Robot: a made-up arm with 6 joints. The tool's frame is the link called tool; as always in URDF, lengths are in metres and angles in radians. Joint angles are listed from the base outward. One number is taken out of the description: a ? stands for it. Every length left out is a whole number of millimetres.
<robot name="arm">
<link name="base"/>
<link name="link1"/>
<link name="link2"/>
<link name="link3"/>
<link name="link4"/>
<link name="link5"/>
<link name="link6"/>
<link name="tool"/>
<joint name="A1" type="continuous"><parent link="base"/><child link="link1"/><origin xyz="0.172 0 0.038" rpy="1.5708 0 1.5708"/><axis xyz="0 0 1"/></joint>
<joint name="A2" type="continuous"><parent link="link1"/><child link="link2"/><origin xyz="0.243 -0.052 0" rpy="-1.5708 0 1.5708"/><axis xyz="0 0 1"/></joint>
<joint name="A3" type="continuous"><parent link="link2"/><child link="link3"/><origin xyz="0.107 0.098 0" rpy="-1.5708 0 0"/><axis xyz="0 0 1"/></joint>
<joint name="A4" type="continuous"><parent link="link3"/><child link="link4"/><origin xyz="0.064 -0.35 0" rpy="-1.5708 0 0"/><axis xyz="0 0 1"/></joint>
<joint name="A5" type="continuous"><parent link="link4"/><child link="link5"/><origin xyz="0.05 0.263 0" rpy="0 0 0"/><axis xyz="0 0 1"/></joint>
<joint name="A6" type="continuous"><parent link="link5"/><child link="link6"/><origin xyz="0.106 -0.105 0" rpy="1.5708 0 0"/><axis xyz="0 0 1"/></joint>
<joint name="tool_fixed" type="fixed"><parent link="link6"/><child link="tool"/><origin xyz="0.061 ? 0" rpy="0 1.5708 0"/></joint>
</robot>
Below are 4 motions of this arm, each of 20 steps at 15 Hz.
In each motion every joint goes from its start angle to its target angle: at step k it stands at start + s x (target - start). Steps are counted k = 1, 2, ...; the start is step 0. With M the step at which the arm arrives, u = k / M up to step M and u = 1 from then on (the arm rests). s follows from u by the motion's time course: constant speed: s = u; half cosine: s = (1 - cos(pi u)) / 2; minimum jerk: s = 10 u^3 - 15 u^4 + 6 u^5.
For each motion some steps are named. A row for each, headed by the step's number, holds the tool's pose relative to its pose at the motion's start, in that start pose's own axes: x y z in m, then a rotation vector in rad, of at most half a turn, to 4 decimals.
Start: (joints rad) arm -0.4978 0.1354 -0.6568 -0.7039 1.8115 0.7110
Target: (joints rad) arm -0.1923 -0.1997 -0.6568 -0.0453 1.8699 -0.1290
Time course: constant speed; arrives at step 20
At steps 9, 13, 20:
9: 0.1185 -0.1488 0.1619 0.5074 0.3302 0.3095
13: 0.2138 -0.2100 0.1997 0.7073 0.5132 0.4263
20: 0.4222 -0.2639 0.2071 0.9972 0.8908 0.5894

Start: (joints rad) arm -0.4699 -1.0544 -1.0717 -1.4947 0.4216 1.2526
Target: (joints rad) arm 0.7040 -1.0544 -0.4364 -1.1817 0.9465 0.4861
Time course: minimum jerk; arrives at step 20
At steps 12, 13, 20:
12: 0.1291 -0.1391 0.2016 0.7833 0.3098 1.1250
13: 0.1654 -0.1516 0.2132 0.8645 0.3587 1.2549
20: 0.2803 -0.1647 0.2360 1.0636 0.5031 1.6231

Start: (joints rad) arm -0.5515 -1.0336 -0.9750 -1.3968 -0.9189 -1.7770
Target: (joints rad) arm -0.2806 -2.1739 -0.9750 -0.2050 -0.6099 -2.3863
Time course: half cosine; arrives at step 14
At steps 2, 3, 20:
2: 0.0402 -0.0065 -0.0049 -0.0046 -0.0048 -0.1175
3: 0.0867 -0.0201 -0.0104 -0.0119 -0.0180 -0.2582
20: 0.2554 -0.4139 0.0852 -0.6287 -1.0589 -1.9017

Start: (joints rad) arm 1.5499 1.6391 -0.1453 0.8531 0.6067 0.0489
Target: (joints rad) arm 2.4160 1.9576 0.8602 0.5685 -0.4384 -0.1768
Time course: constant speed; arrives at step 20
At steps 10, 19, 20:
10: -0.1383 0.0044 0.0239 0.2727 -0.7544 -0.7093
19: -0.1205 0.0872 0.0600 0.0854 -1.1311 -1.4199
20: -0.1092 0.0934 0.0677 0.0356 -1.1453 -1.4922

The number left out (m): 0.332
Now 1 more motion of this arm.
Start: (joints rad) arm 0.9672 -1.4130 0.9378 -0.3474 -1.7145 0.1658
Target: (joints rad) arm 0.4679 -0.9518 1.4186 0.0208 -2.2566 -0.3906
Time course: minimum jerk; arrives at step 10
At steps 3, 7, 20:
3: -0.0288 -0.0092 0.0192 0.0425 -0.0202 0.1327
7: -0.1043 -0.0971 0.1226 0.2952 0.1120 0.7247
20: -0.0991 -0.1237 0.1527 0.3703 0.1989 0.8643

